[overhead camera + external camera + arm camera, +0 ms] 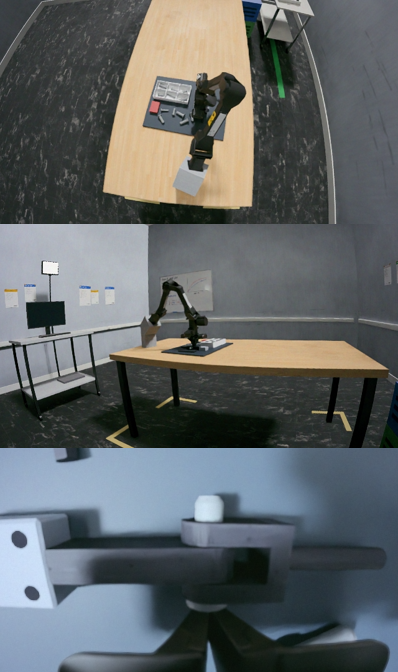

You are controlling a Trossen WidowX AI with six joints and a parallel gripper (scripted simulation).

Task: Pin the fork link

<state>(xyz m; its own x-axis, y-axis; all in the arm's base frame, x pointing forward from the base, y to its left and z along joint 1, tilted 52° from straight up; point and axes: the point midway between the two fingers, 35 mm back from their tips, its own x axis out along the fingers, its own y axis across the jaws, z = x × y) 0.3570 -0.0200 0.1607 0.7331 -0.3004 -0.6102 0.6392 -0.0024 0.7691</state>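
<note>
The eye plate is 30 mm to the right of my hand and 30 mm below it. Also, from my hand: long dark bar 110 mm to the right, 30 mm below; then pin 50 mm behind, 50 mm to the left, 30 mm below; then dark mat 20 mm ahead, 70 mm to the left, 40 mm below.
</note>
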